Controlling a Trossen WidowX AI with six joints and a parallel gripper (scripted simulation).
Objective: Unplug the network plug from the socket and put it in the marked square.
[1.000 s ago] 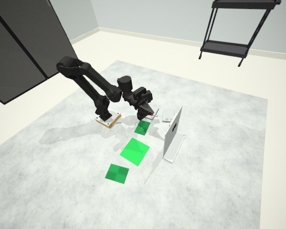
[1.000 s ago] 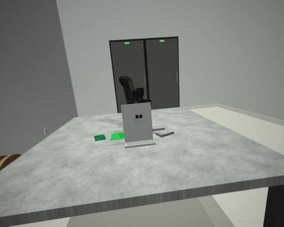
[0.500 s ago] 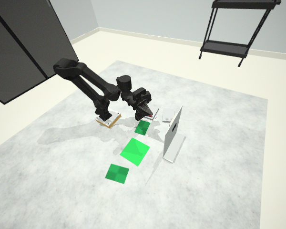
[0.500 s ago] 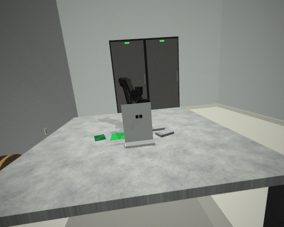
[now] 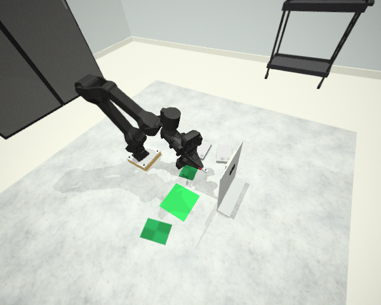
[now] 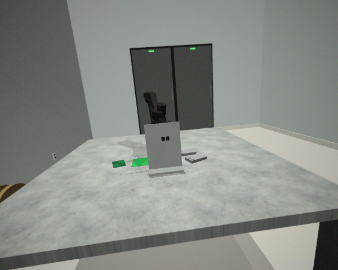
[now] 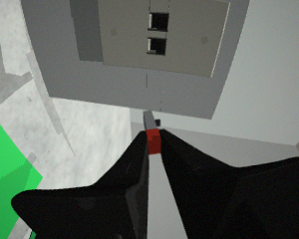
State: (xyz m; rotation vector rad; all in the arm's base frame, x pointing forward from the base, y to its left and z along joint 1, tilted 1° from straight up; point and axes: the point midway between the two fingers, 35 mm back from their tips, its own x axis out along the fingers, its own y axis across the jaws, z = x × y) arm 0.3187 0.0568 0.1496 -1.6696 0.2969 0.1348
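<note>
Right now the green marked square is 17 cm below my gripper tip, 9 cm to the right of it and 5 cm behind it. Also, from my gripper tip: white upright panel (8 cm ahead, 7 cm below, 6 cm to the left).
</note>
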